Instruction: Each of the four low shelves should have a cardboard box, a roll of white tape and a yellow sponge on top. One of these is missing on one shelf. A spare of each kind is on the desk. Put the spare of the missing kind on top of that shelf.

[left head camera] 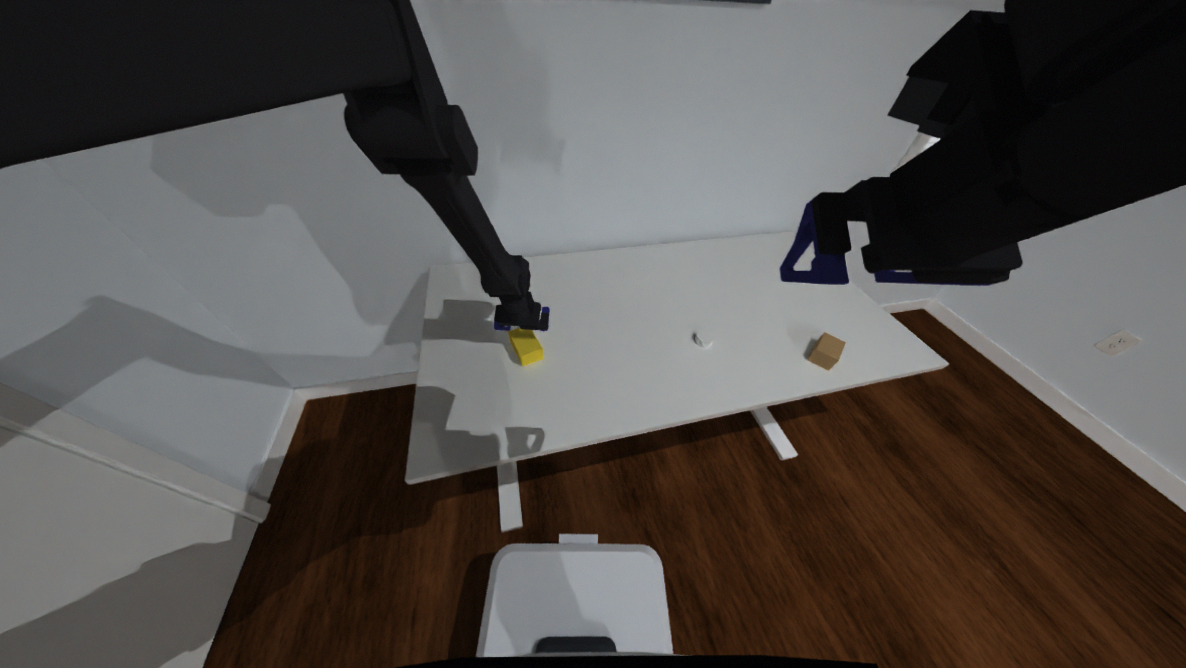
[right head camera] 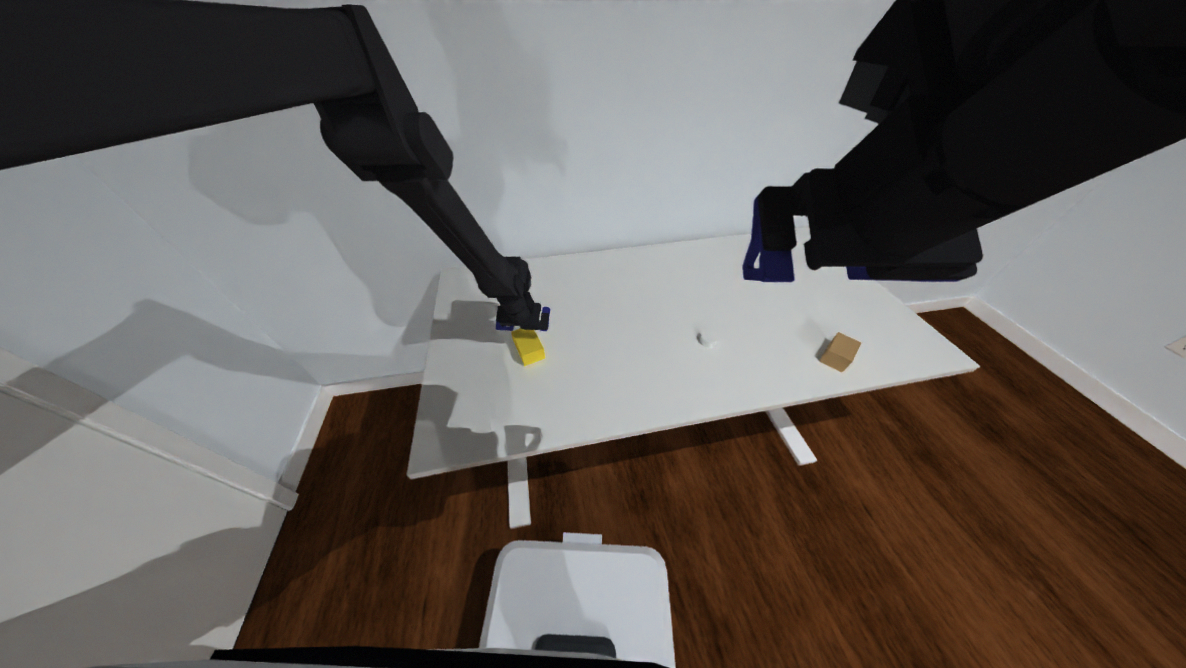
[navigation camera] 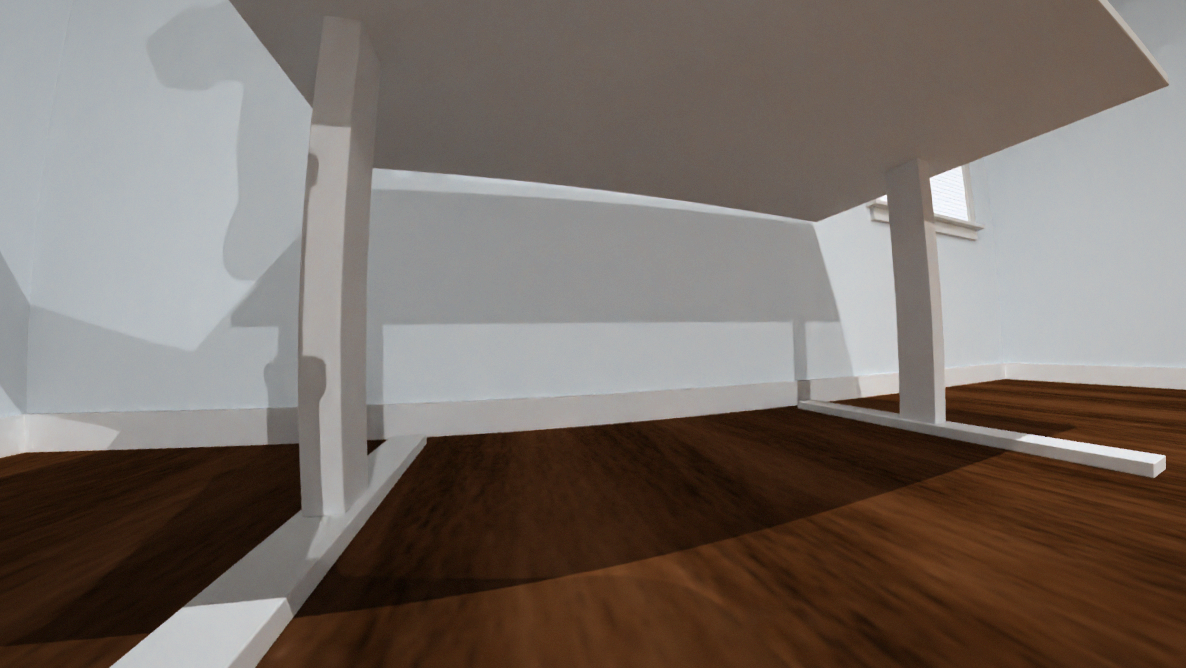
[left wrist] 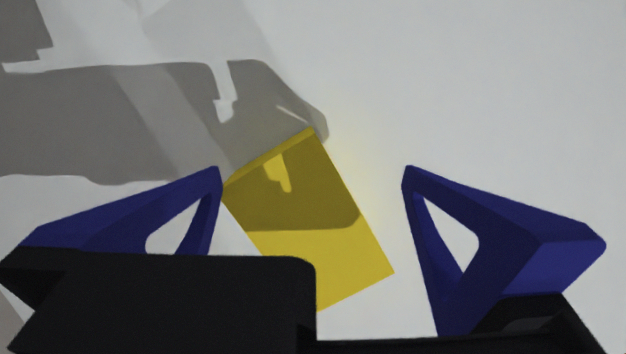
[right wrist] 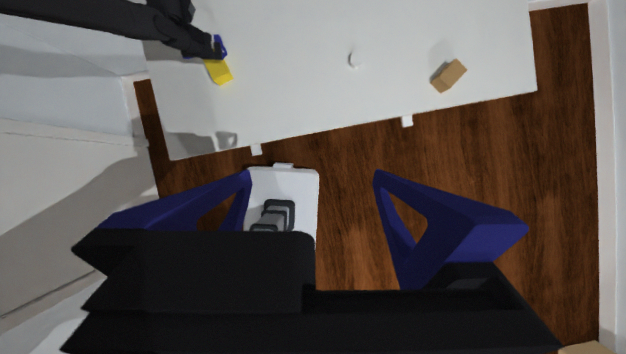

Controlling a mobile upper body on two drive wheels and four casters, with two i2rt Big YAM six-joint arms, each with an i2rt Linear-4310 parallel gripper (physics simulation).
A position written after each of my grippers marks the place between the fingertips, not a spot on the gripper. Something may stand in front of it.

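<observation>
My left gripper (left head camera: 526, 328), (right head camera: 529, 328), (left wrist: 312, 175), (right wrist: 213, 52). My right gripper (right head camera: 796, 272), (left head camera: 829, 275), (right wrist: 312, 176). Yellow sponge (left head camera: 525, 344). Cardboard box (right head camera: 839, 354).
</observation>
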